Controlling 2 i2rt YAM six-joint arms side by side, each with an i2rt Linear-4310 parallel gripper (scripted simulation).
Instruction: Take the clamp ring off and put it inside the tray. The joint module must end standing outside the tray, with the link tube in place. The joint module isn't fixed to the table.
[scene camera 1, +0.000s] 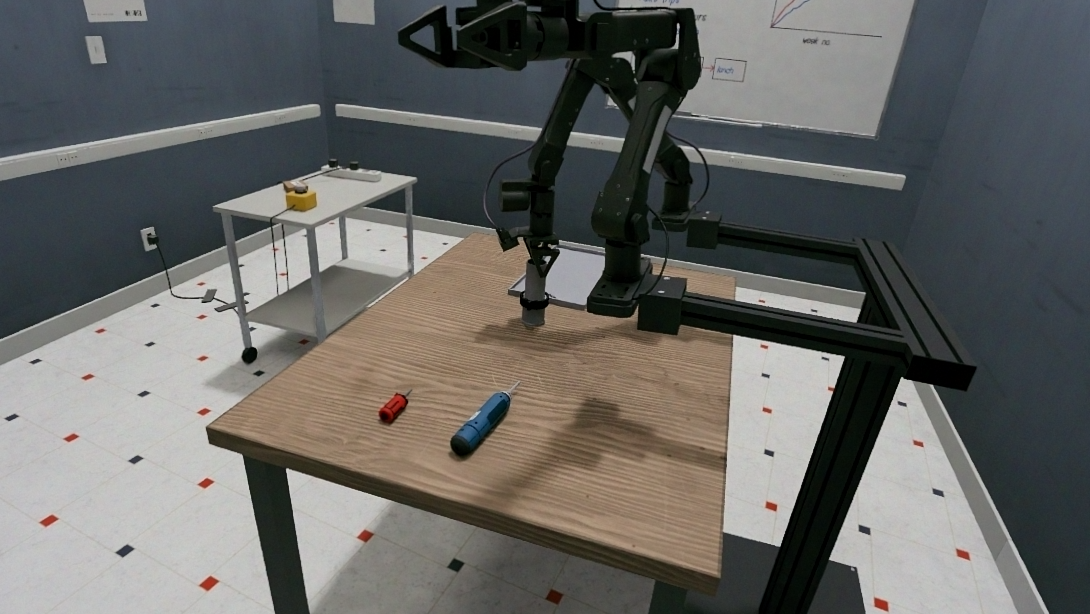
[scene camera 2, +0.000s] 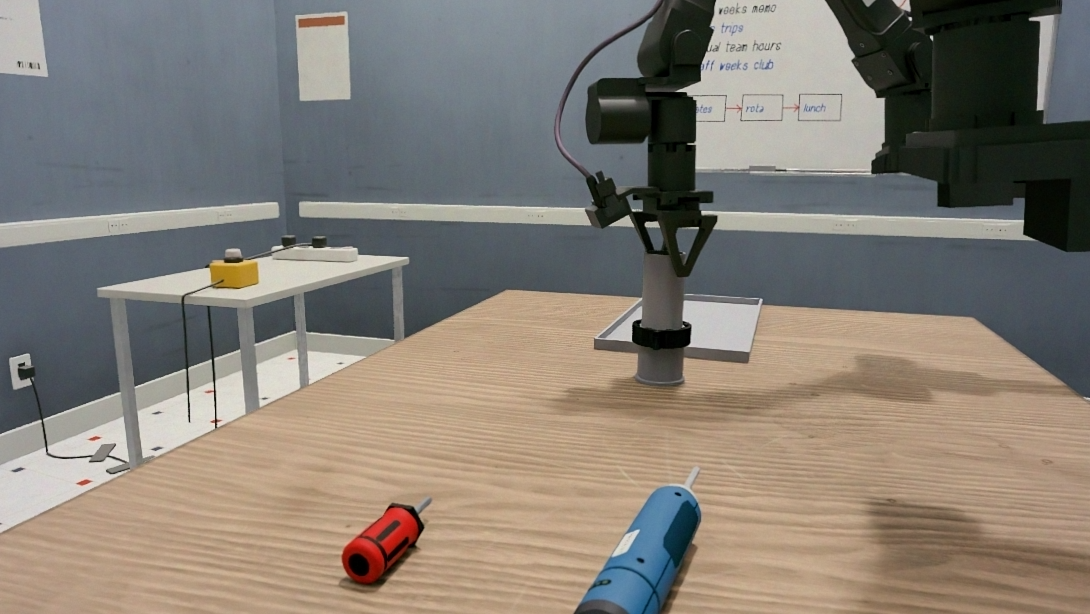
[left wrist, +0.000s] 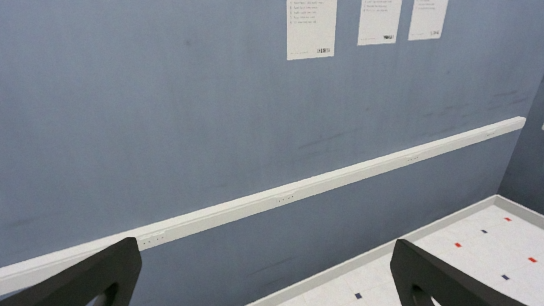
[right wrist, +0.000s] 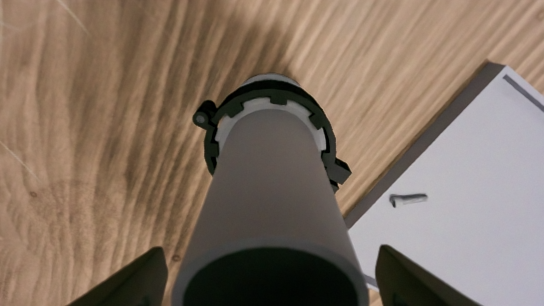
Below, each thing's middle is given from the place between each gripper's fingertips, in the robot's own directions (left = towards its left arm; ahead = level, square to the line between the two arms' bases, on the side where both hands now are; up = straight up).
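Scene:
Counted from my right hand: grey link tube (scene camera 2: 663, 292), 30 mm below, 10 mm ahead, 10 mm to the left; dark clamp ring (scene camera 2: 662, 339), 80 mm below, 10 mm ahead; grey joint module (scene camera 2: 664, 367), 110 mm below, 10 mm ahead, 10 mm to the left; grey tray (scene camera 2: 721, 326), 140 mm below, 30 mm ahead, 320 mm to the right.
The red screwdriver (scene camera 2: 373, 551) is far below my left hand (scene camera 1: 426, 37), a good way ahead of it and a good way to the right of it. Counted from the same left hand: grey link tube, 560 mm below, 130 mm ahead, 660 mm to the right; dark clamp ring, 610 mm below, 130 mm ahead, 670 mm to the right; grey joint module, 640 mm below, 130 mm ahead, 660 mm to the right.

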